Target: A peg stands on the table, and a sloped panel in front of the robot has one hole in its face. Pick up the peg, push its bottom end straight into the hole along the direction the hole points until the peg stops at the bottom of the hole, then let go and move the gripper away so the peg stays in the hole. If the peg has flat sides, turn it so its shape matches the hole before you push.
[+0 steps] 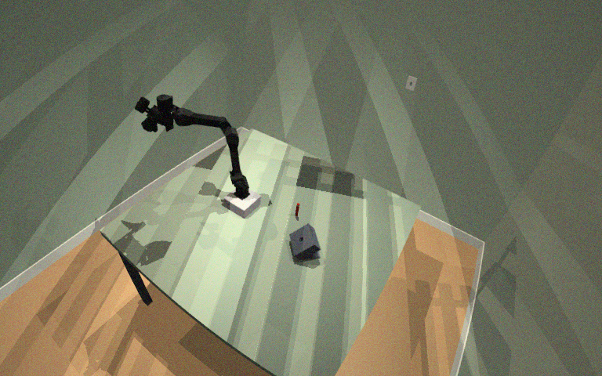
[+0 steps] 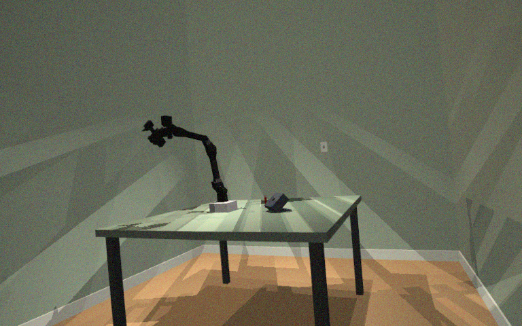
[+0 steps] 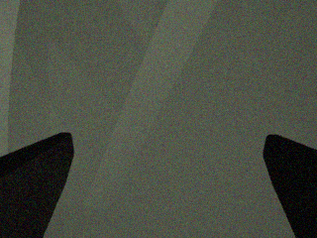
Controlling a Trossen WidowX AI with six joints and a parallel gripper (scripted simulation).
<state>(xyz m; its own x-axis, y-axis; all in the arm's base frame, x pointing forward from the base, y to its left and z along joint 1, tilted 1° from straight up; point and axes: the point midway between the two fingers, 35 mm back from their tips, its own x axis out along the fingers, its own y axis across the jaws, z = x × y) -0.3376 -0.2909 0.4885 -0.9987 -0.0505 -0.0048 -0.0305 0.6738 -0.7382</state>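
My gripper tip is 630 mm short of the red peg, 500 mm above it and 430 mm to the right of it. The rest, counted from my gripper tip: grey sloped panel 790 mm ahead, 500 mm below, 280 mm to the left.
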